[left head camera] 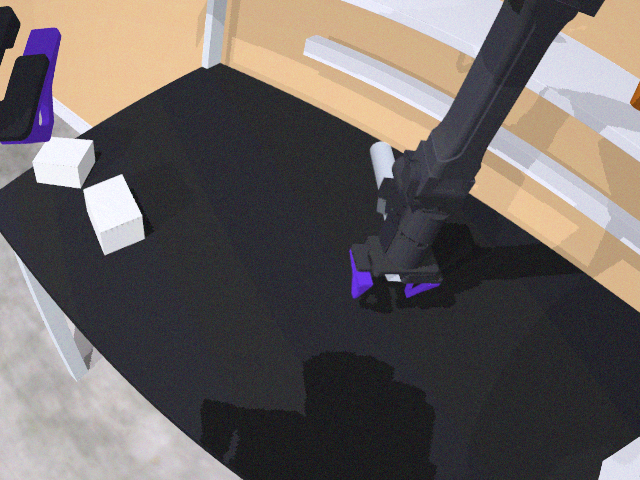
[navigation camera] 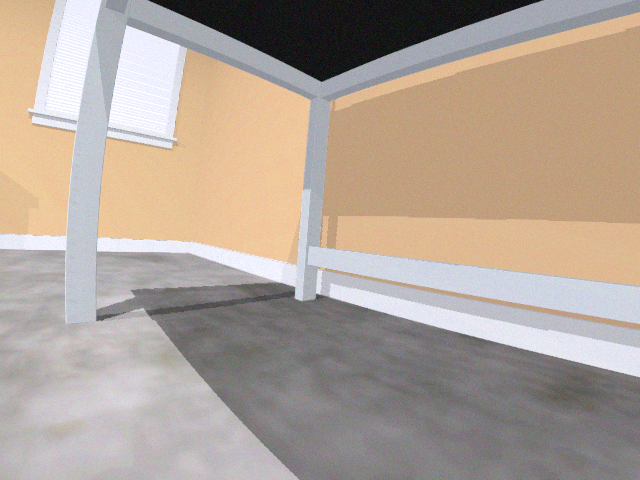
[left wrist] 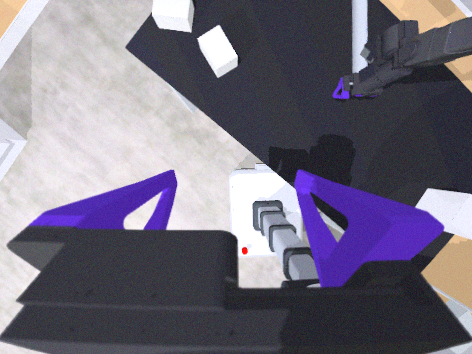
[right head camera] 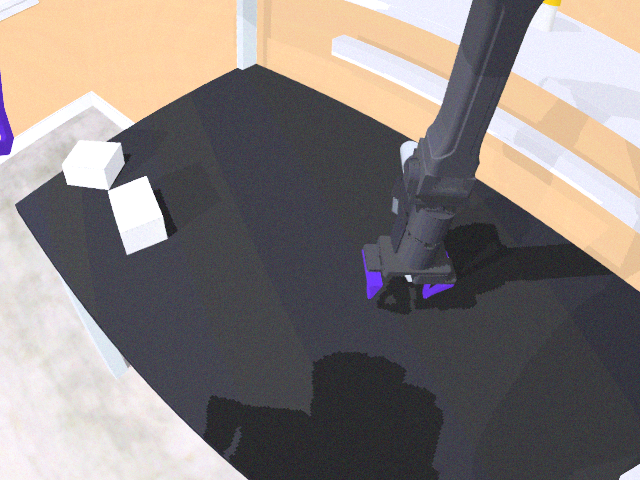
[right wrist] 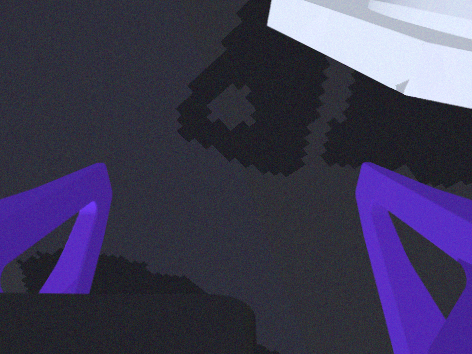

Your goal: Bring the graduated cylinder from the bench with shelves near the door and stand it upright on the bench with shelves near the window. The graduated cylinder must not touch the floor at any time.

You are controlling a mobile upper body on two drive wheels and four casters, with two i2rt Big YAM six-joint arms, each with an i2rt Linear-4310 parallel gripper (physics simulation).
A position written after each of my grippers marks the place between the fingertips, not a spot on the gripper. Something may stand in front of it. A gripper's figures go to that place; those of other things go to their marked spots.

Labels:
My right gripper [left head camera: 380, 294] is 88 cm from the lens. A graduated cylinder [left head camera: 382, 156] is 110 cm from the lens. A black bench [left head camera: 234, 317] is 86 cm from the lens. The marked spots on the black bench and the graduated cylinder are 45 cm apart.

